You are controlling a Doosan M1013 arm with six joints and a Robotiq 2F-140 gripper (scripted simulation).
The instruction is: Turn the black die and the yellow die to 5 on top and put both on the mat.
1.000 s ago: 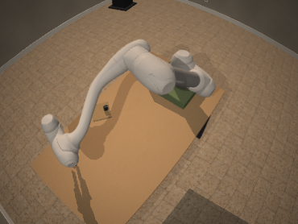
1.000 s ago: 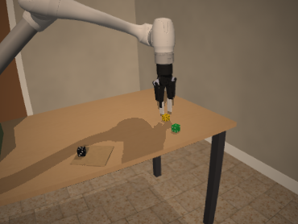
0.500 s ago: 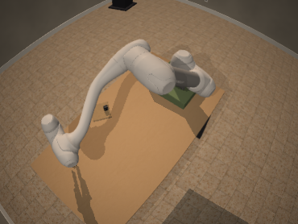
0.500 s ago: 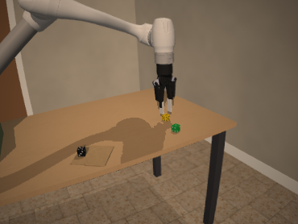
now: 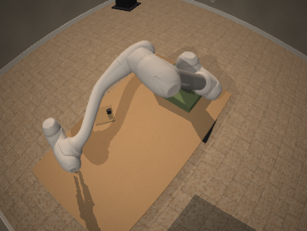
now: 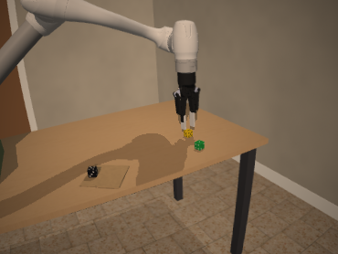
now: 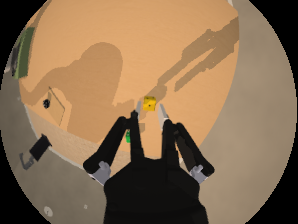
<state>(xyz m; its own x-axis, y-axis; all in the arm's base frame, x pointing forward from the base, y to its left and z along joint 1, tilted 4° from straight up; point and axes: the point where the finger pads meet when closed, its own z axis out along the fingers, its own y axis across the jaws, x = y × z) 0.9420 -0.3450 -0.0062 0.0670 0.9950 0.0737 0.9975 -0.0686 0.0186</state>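
Now: hand 6 cm above the yellow die. From my hand the other things lie so: black die (47 cm behind, 2 cm to the right, 5 cm below); then mat (43 cm behind, 4 cm to the right, 7 cm below); then green die (5 cm behind, 12 cm to the right, 6 cm below).
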